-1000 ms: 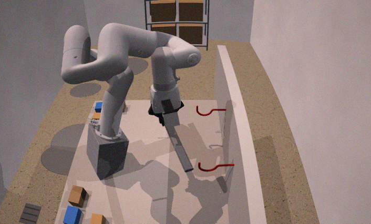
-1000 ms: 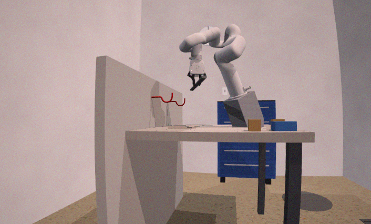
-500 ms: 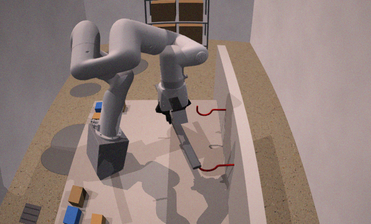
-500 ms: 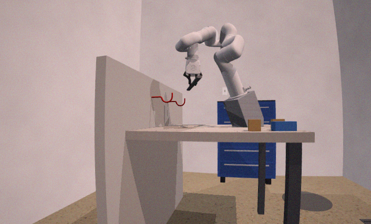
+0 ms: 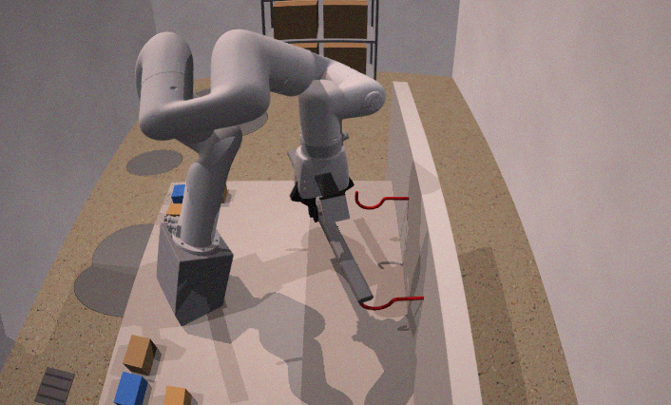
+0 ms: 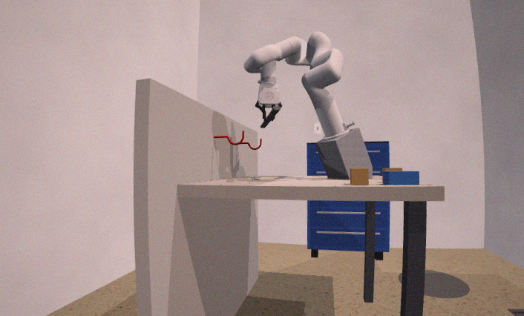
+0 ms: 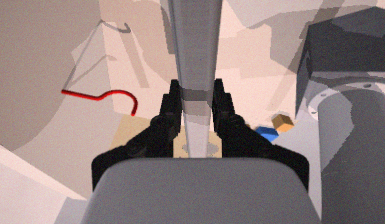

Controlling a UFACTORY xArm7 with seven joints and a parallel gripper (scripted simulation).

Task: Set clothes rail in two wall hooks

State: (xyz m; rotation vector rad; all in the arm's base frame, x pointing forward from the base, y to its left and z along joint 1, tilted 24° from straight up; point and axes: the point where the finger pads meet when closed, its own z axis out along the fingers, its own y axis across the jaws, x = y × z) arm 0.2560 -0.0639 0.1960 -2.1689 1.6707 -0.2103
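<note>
My gripper is now 10 mm above the clothes rail. The rest, counted from my hand: wall panel: 520 mm below, 240 mm ahead, 10 mm to the right.
</note>
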